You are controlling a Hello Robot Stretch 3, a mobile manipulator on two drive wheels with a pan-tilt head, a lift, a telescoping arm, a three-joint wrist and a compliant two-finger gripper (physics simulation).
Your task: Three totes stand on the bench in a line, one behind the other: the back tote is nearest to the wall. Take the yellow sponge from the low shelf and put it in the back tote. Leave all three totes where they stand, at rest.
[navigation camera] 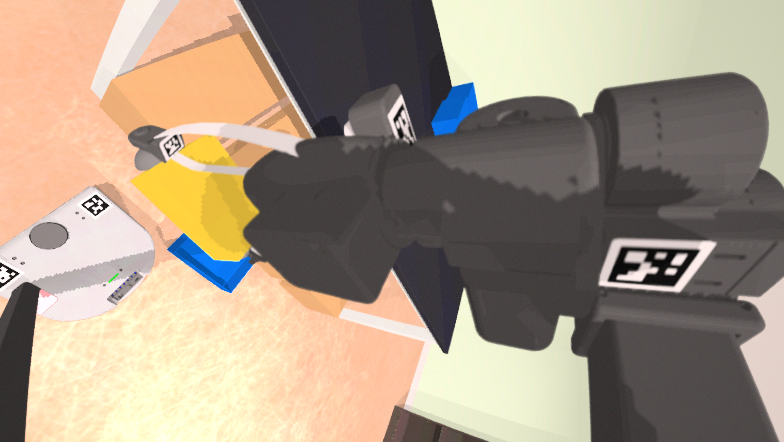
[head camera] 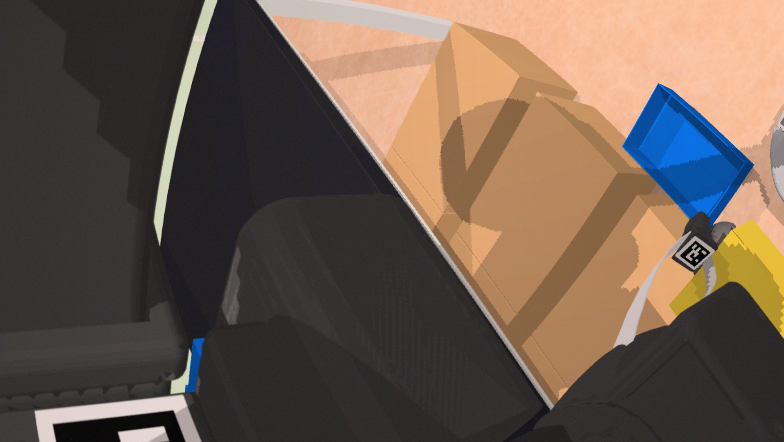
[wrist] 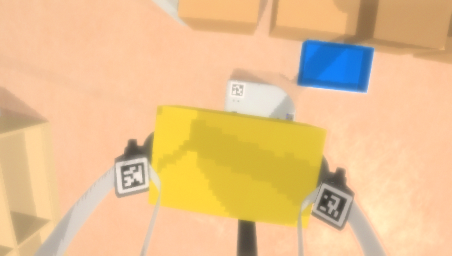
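Pixels of known places: gripper, between the fingertips: [navigation camera: 198, 205] [head camera: 772, 310] [wrist: 235, 157]; robot's base, origin of its link: [navigation camera: 51, 234].
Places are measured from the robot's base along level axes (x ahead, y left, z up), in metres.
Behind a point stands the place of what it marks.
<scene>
The yellow sponge [head camera: 760, 247] @[x -0.054, y -0.096, z 0.992 m] [navigation camera: 181, 192] @[x 0.004, y -0.106, z 1.011 m] [wrist: 240, 175] @[x -0.026, y -0.126, z 1.009 m] is a large block. My gripper [navigation camera: 200, 200] @[x -0.022, y -0.121, z 0.965 m] [wrist: 235, 157] @[x -0.022, y -0.121, z 0.965 m] is shut on it, one finger at each end. In the navigation view they show outside the long edge of the dark bench top [head camera: 307, 131] @[x -0.592, y -0.426, z 0.914 m] [navigation camera: 351, 49] @[x 0.027, y -0.570, z 0.914 m], over the boxes and floor. A blue tote [navigation camera: 455, 109] @[x -0.295, y -0.975, z 0.991 m] shows at the bench's wall side, partly behind my arm; a blue sliver [head camera: 194, 362] @[x -0.592, y -0.988, z 1.006 m] shows there in the head view. Which tote this is, and the others in the line, I cannot tell: my arm hides much of the bench.
Cardboard boxes [head camera: 565, 197] [navigation camera: 186, 82] @[x 0.160, y -0.565, z 0.270 m] [wrist: 220, 12] @[x 0.088, y -0.406, z 0.270 m] stand beside and under the bench edge. An open blue tray [head camera: 686, 148] @[x -0.456, y -0.278, z 0.003 m] [navigation camera: 219, 269] @[x -0.506, y -0.248, z 0.004 m] [wrist: 332, 65] @[x -0.436, y -0.293, z 0.003 m] lies low between them and my base [navigation camera: 93, 247] @[x -0.088, y -0.038, z 0.161 m] [wrist: 255, 97] @[x -0.080, y -0.108, z 0.160 m]. A pale wooden shelf unit [wrist: 42, 165] @[x 1.056, y 0.402, z 0.079 m] stands at the wrist view's left edge.
</scene>
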